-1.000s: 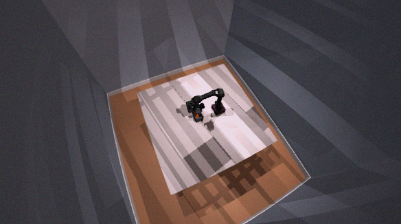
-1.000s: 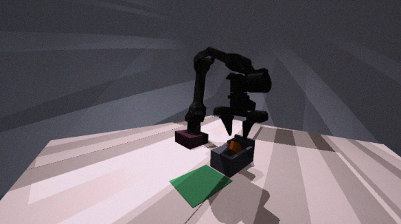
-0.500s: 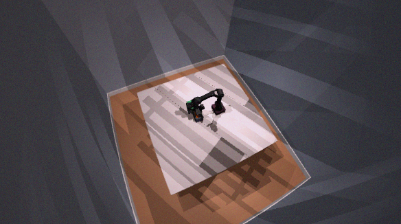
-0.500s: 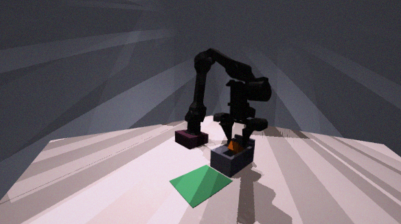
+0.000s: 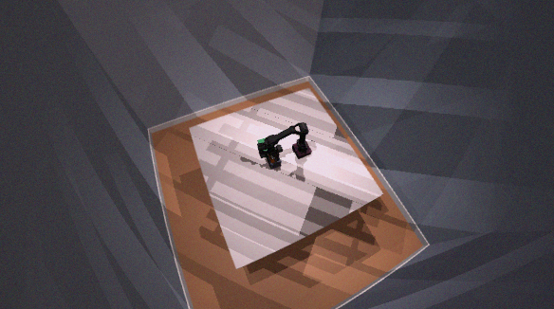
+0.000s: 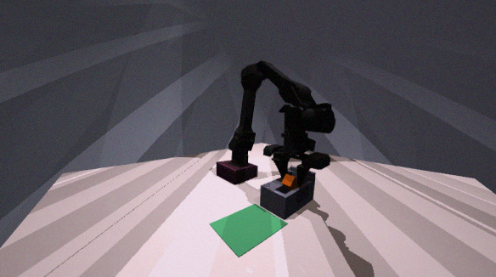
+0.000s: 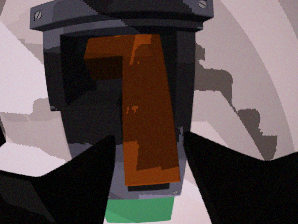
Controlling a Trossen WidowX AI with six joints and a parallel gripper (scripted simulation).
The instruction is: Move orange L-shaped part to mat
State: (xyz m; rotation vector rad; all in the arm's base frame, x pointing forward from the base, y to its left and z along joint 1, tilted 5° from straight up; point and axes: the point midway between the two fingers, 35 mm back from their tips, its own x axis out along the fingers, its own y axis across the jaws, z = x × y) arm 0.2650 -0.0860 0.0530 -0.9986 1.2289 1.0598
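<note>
The green mat lies 50 mm behind my gripper tip, 140 mm to the right of it and 80 mm below it. Also, from my gripper tip: orange L-shaped part 10 mm behind, 40 mm to the left, 30 mm below.
</note>
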